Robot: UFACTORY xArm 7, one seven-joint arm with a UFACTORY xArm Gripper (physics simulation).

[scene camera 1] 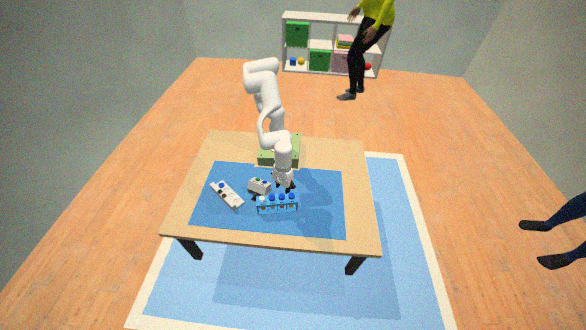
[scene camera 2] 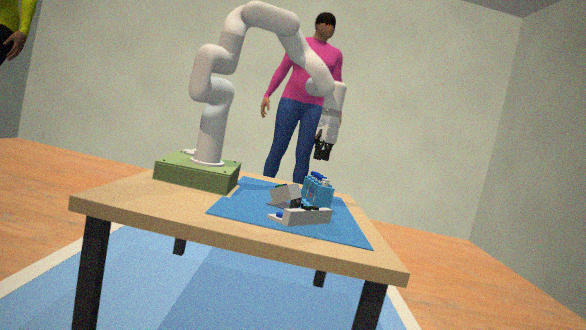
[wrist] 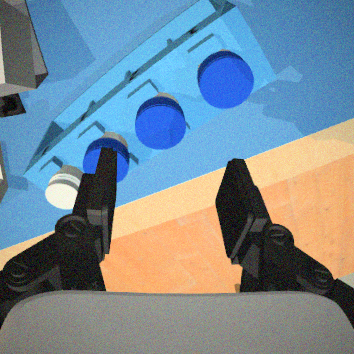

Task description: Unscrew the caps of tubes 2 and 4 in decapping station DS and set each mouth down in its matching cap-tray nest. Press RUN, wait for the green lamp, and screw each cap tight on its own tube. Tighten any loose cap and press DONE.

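Seen in the pictures: gripper, fingertip midpoint: (scene camera 1: 283,189) (scene camera 2: 320,159) (wrist: 169,175); arm's base at its link origin: (scene camera 2: 207,162).
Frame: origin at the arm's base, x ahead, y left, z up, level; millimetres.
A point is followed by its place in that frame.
Observation:
A light blue rack (scene camera 1: 276,209) {x 433, y -13, z -74 mm} (scene camera 2: 325,196) {x 437, y -118, z -15 mm} (wrist: 200,55) {x 400, y 63, z 25 mm} holds four upright tubes in a row. One end tube has a white top (scene camera 1: 262,199) {x 440, y -83, z 41 mm} (wrist: 63,194) {x 430, y -84, z 42 mm}; the other three have blue caps, such as the far-end cap (scene camera 1: 291,195) {x 420, y 69, z 44 mm} (wrist: 226,80) {x 415, y 70, z 43 mm}. My gripper (scene camera 1: 288,189) {x 418, y 24, z 99 mm} (scene camera 2: 322,157) {x 418, y 24, z 99 mm} (wrist: 169,175) {x 418, y 24, z 99 mm} is open and empty, above the rack. In the wrist view, its left finger partly covers the blue cap beside the white top. The white cap tray (scene camera 1: 235,200) {x 380, y -237, z -69 mm} (scene camera 2: 307,217) {x 344, y -347, z -53 mm} holds a blue cap (scene camera 1: 221,185) {x 273, y -344, z -58 mm} (scene camera 2: 279,214) {x 259, y -356, z -59 mm} at one end. Tube numbers are not readable.
A grey-white control box (scene camera 1: 259,187) {x 327, y -109, z -8 mm} (scene camera 2: 285,194) {x 288, y -173, z -27 mm} with green (scene camera 1: 257,179) {x 267, y -124, z -11 mm} and blue (scene camera 1: 265,182) {x 294, y -76, z -6 mm} buttons stands between tray and rack. A small black object (scene camera 1: 254,198) {x 361, y -141, z -69 mm} is near it. The green arm base (scene camera 1: 266,162) {x 101, y -80, z -44 mm} (scene camera 2: 195,175) {x -23, y -125, z -34 mm} is at the table's back. People stand beyond the table.

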